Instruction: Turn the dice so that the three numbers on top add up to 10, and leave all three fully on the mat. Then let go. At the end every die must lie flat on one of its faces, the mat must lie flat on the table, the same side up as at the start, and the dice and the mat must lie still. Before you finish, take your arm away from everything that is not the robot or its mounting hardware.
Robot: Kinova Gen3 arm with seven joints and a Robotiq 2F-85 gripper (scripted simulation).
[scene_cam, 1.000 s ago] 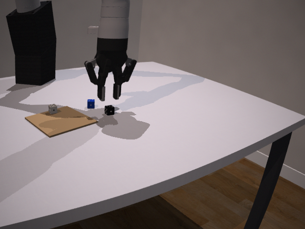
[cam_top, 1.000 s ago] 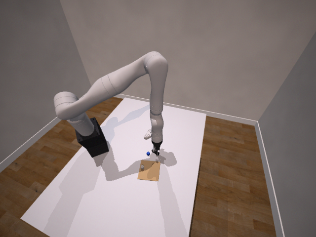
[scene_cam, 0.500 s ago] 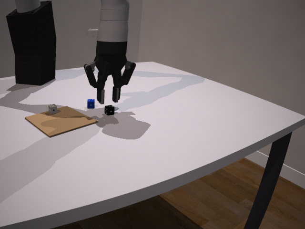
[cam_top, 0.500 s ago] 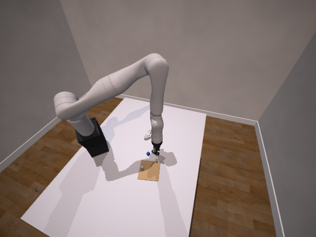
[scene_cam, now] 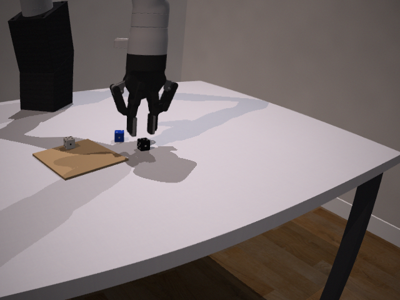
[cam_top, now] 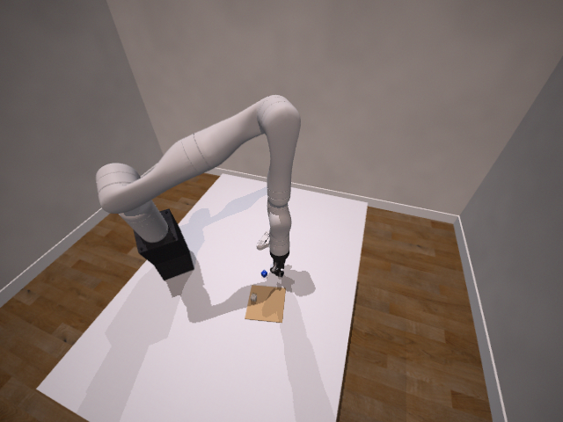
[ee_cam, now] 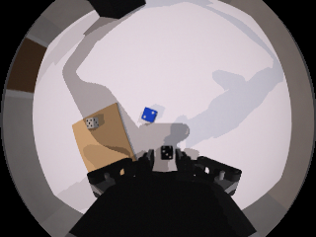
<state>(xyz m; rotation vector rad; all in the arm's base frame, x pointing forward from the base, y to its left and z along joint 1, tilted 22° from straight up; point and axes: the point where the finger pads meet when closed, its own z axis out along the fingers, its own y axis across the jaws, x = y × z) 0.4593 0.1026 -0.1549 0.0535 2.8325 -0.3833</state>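
Now: the black die 40 mm below my hand. Round my hand: blue die: 60 mm behind, 40 mm below, 20 mm to the right; then white die: 130 mm to the right, 60 mm behind, 30 mm below; then tan mat: 130 mm to the right, 50 mm below, 10 mm behind.
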